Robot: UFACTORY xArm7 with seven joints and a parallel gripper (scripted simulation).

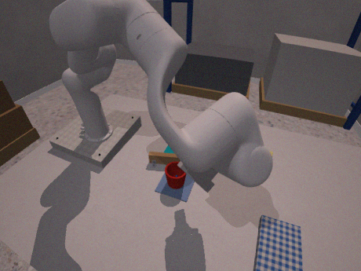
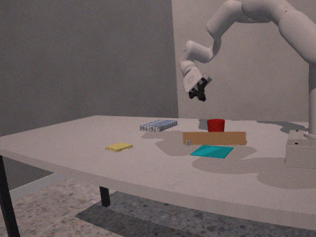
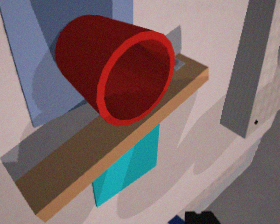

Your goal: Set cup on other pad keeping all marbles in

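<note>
My gripper is now 50 mm past the red cup, 20 mm to the left of it and 150 mm above it. From my hand the other things lie so: yellow marble 70 mm behind, 20 mm to the right, 160 mm below; wooden rail 60 mm behind, 70 mm to the left, 160 mm below; teal pad 70 mm behind, 170 mm to the left, 190 mm below.
</note>
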